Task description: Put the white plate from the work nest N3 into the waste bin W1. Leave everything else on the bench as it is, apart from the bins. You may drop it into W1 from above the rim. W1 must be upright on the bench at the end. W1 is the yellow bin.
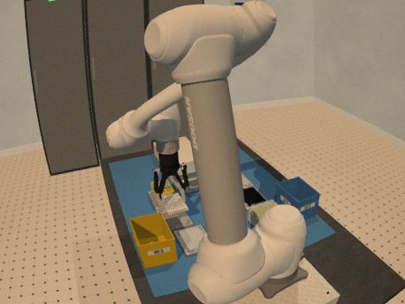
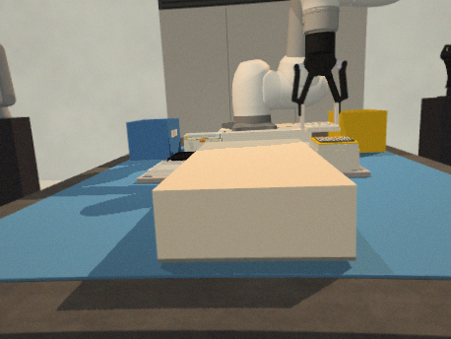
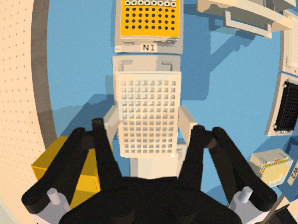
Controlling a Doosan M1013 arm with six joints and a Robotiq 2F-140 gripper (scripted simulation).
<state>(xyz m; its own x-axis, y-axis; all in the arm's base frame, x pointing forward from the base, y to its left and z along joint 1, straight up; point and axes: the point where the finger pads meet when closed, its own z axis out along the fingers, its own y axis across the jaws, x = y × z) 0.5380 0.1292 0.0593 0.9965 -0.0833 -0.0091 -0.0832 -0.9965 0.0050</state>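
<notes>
Right now my hand is 16 cm past the yellow bin W1, 16 cm to the right of it and 8 cm above it. From my hand the other things lie so: white plate: 2 cm below; then flat tray: 18 cm behind, 1 cm to the right, 10 cm below; then yellow well plate: 16 cm ahead, 2 cm to the right, 6 cm below.
</notes>
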